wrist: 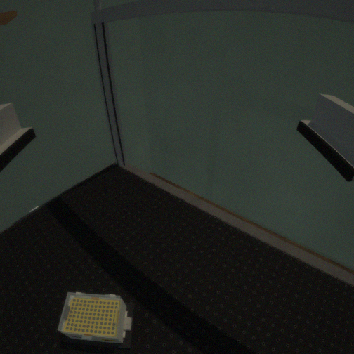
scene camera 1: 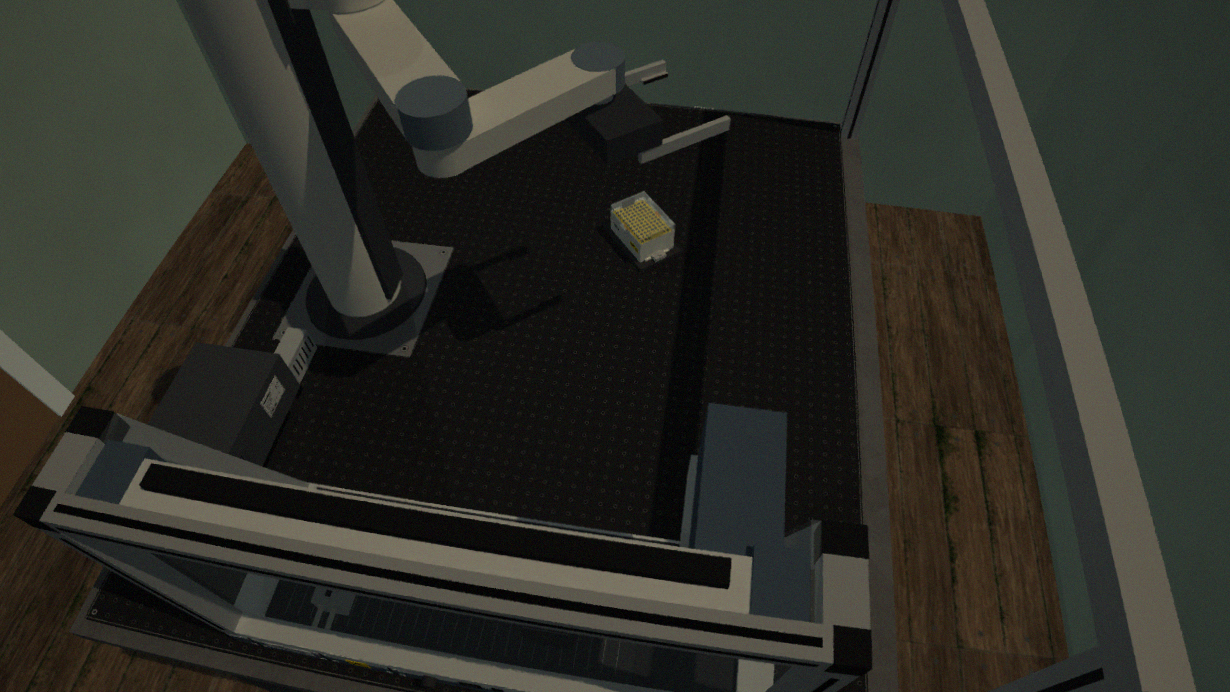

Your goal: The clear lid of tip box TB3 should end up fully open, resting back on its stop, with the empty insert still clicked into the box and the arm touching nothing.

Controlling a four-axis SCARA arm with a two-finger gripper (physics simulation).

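Places are measured from the arm's base along level axes (x ahead, y left, z up), in millimetres.
Pixels of known places: gripper, fingertip midpoint: point(scene camera 1: 694, 93); arm's base, link origin: point(scene camera 1: 367, 294).
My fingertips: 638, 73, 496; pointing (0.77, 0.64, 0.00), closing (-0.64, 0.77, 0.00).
For each thing: its top centre in the pictures, then the offset to it from my fingertips, as dx, dy, dz. "spot": a spot on its surface instead. Level surfaces: height alone.
- Tip box TB3, top centre: point(scene camera 1: 642, 214) -89, +155, -406
- small pale tab, surface spot: point(scene camera 1: 658, 256) spot: -46, +98, -467
- dark perforated deck, surface height: dz -483
- dark control box, surface spot: point(scene camera 1: 219, 395) spot: -742, -422, -369
- blue-grey block, surface spot: point(scene camera 1: 741, 473) spot: +97, -612, +5
- frame beam, top centre: point(scene camera 1: 416, 523) -188, -716, +25
Tip box TB3 point(scene camera 1: 657, 246) point(wrist: 122, 332) is a small pale box on the dark perforated deck, right of the arm's column in the scene view and at the lower left in the wrist view. Its yellow insert point(scene camera 1: 643, 220) point(wrist: 94, 316) shows a grid of holes. The clear lid appears to be down over the insert; its edges are faint and no raised lid panel shows. A small pale tab point(scene camera 1: 658, 256) point(wrist: 128, 324) sticks out from one side. My gripper point(scene camera 1: 697, 96) point(wrist: 162, 107) is wide open and empty, above and beyond the box, apart from it.
The dark perforated deck point(scene camera 1: 550, 378) point(wrist: 200, 260) carries the arm's column point(scene camera 1: 344, 258) at left. A dark control box point(scene camera 1: 219, 395) stands front left, a blue-grey block point(scene camera 1: 741, 473) front right. A frame beam point(scene camera 1: 430, 537) crosses the front, and a corner post point(wrist: 107, 90) rises behind.
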